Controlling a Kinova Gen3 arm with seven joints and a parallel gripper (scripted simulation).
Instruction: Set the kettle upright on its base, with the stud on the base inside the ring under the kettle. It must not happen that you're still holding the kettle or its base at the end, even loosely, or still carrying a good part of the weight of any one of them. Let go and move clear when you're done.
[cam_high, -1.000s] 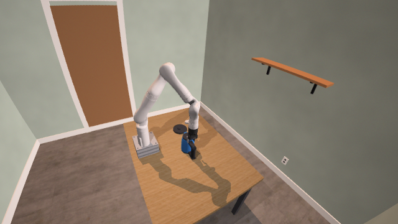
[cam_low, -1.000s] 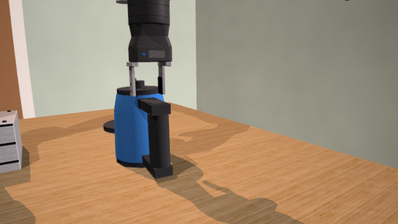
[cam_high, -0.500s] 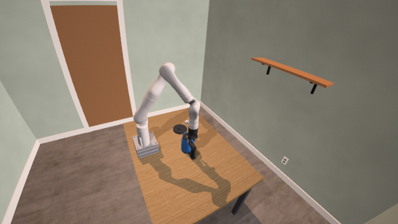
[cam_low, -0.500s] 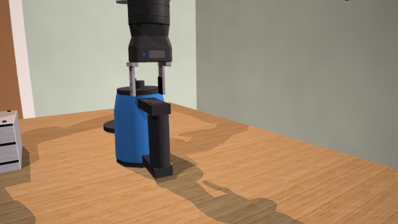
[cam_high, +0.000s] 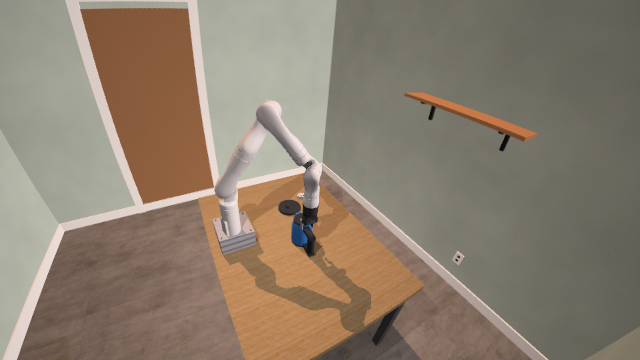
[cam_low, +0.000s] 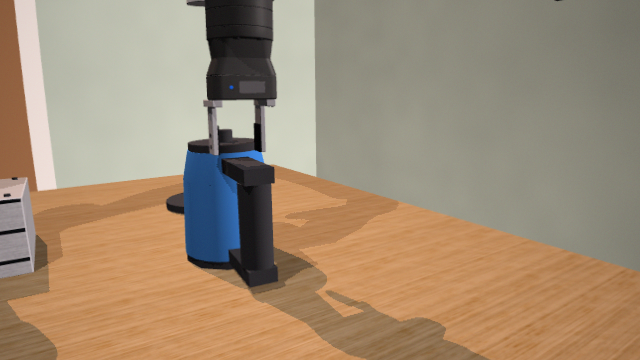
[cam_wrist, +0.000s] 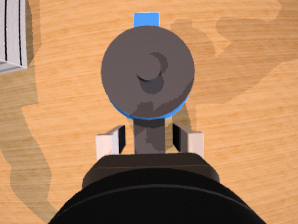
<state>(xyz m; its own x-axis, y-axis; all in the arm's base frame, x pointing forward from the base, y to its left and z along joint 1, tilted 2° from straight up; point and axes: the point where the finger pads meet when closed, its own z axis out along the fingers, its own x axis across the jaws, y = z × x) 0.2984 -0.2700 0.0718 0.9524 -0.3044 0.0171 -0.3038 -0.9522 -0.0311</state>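
Right now the blue kettle is 10 mm ahead of my hand, 30 mm to the left of it and 80 mm below it. The rest, counted from my hand: round black base: 140 mm ahead, 340 mm to the left, 160 mm below.
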